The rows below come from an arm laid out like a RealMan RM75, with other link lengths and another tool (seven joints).
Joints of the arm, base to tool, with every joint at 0 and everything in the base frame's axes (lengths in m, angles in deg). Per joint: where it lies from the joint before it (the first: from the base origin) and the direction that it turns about. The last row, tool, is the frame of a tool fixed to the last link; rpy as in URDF.
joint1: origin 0.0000 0.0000 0.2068 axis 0 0 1
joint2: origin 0.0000 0.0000 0.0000 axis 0 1 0
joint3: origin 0.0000 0.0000 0.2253 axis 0 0 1
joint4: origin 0.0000 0.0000 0.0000 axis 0 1 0
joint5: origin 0.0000 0.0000 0.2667 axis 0 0 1
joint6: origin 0.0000 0.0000 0.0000 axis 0 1 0
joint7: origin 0.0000 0.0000 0.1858 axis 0 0 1
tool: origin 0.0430 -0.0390 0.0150 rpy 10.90 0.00 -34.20
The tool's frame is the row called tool.
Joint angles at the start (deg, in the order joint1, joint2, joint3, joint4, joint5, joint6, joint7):
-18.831 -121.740 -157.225 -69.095 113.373 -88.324 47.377
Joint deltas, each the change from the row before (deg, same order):
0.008 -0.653 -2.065 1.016 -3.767 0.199 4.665
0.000 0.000 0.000 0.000 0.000 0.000 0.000
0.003 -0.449 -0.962 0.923 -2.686 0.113 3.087
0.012 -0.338 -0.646 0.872 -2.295 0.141 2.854
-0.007 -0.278 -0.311 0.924 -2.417 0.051 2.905
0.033 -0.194 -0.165 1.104 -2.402 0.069 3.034
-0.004 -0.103 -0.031 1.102 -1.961 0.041 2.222
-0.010 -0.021 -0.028 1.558 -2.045 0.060 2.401
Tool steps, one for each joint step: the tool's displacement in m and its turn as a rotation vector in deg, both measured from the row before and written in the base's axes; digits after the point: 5 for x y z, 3 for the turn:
0.00347 -0.00173 0.00954 4.381 -0.386 -3.105
0.00000 0.00000 0.00000 0.000 0.000 0.000
0.00304 -0.00083 0.00427 2.747 -0.377 -2.117
0.00259 -0.00070 0.00347 2.393 -0.064 -1.810
0.00397 -0.00019 0.00279 2.273 0.033 -2.014
0.00332 -0.00042 0.00234 2.258 0.139 -1.901
0.00224 -0.00014 0.00096 1.668 -0.187 -1.396
0.00087 -0.00029 -0.00008 1.687 -0.380 -1.266

